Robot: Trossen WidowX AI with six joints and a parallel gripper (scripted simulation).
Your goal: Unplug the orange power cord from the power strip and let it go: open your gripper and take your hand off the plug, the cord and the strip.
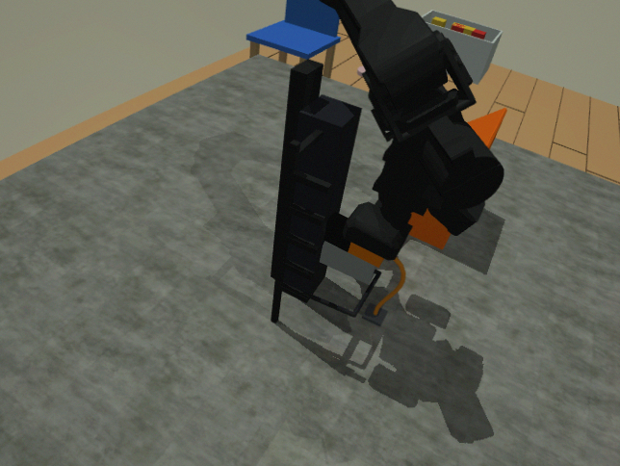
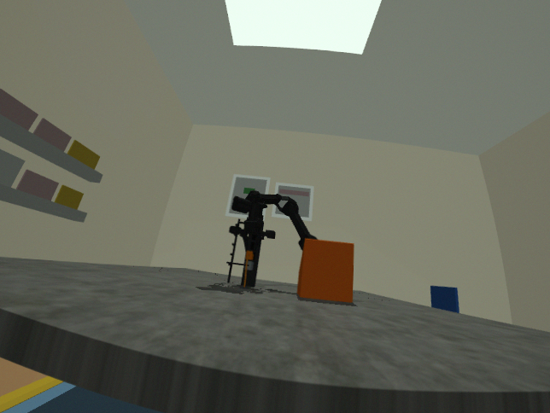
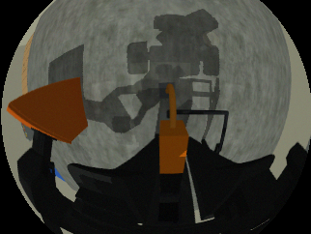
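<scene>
Now: the orange plug 3 cm to the right of my gripper tip.
</scene>
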